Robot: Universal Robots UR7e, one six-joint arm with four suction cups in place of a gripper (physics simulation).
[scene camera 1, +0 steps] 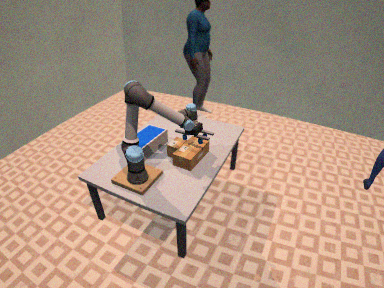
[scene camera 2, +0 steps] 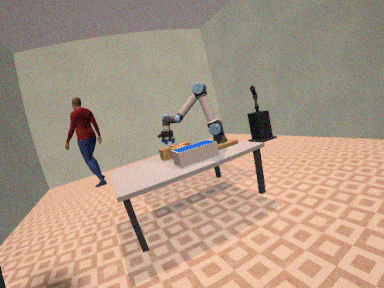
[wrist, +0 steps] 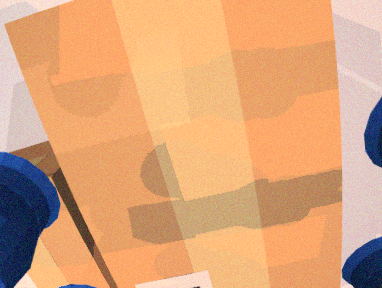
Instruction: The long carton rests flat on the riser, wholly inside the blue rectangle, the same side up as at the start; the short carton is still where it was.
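Frame: origin at the arm's base, x down, y back, z left, level; metres.
Seen in the pictures: end effector, tool point: (scene camera 1: 194, 138) (scene camera 2: 168, 142) (wrist: 220, 239); arm's base, origin of the base link: (scene camera 1: 137, 177) (scene camera 2: 220, 141).
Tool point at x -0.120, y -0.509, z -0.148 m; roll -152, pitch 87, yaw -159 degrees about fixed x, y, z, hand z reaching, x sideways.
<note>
Offsets run from my tool point to a thing's top centre. "pt": to the spot under its first point. Level surfaces: height alone.
The long carton {dx +0.050, dy +0.051, dz -0.005 m} (scene camera 1: 190, 154) (scene camera 2: 166, 152) lies flat on the table {dx +0.153 m} (scene camera 1: 176, 194) (scene camera 2: 142, 174), and its taped top {pt dx +0.050, dy -0.018, dz -0.003 m} (wrist: 207, 148) fills the wrist view. The short carton {dx +0.050, dy +0.061, dz +0.128 m} (scene camera 1: 175, 143) lies close beside it on the riser side, and a dark gap (wrist: 75, 217) shows between them. My suction gripper (scene camera 1: 193, 138) (scene camera 2: 168, 140) hangs just over the long carton's far end with nothing lifted; I cannot tell whether the blue cups (wrist: 51, 200) touch it. The grey riser {dx +0.033, dy +0.142, dz +0.392 m} (scene camera 1: 158, 142) (scene camera 2: 195, 156) with its blue rectangle {dx +0.033, dy +0.142, dz +0.392 m} (scene camera 1: 150, 134) (scene camera 2: 193, 146) stands left of the cartons, with nothing on it.
The arm's base stands on a wooden plate (scene camera 1: 137, 179) near the table's front left. A person (scene camera 1: 198, 54) (scene camera 2: 85, 140) walks on the floor behind the table. A black pedestal with a camera (scene camera 2: 259, 126) stands beyond the table.
</note>
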